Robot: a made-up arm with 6 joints.
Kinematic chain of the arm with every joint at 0, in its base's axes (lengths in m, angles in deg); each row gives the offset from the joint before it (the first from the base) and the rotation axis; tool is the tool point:
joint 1: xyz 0 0 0.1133 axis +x
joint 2: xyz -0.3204 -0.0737 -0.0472 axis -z
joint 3: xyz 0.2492 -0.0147 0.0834 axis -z
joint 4: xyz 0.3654 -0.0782 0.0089 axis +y
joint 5: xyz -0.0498 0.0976 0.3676 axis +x
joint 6: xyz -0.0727 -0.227 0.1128 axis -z
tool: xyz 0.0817 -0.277 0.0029
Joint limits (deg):
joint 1: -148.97..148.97
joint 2: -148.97..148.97
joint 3: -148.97..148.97
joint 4: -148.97..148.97
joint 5: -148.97..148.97
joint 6: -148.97..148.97
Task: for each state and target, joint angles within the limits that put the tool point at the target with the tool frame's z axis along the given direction. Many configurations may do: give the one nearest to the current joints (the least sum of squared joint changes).
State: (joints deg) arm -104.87 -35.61 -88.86 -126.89 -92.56 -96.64
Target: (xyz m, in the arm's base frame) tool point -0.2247 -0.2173 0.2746 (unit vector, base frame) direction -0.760 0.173 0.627
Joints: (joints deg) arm -125.54 -19.65 -101.02 -148.41 -74.78 -117.87
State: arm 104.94 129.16 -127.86 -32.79 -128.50 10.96
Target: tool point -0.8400 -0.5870 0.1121 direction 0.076 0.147 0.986
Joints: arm 91.59 142.81 -147.42 -41.55 -103.48 18.59
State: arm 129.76 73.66 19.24 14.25 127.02 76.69
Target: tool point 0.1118 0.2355 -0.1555 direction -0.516 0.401 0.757
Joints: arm 148.97 61.38 29.09 2.83 148.91 62.36
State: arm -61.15 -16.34 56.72 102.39 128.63 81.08
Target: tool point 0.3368 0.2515 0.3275 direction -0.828 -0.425 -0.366
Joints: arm -87.35 20.37 40.27 58.04 146.50 43.18
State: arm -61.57 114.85 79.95 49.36 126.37 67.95
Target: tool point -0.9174 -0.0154 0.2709 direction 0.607 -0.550 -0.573
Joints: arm -19.35 148.97 115.12 28.34 145.25 37.59
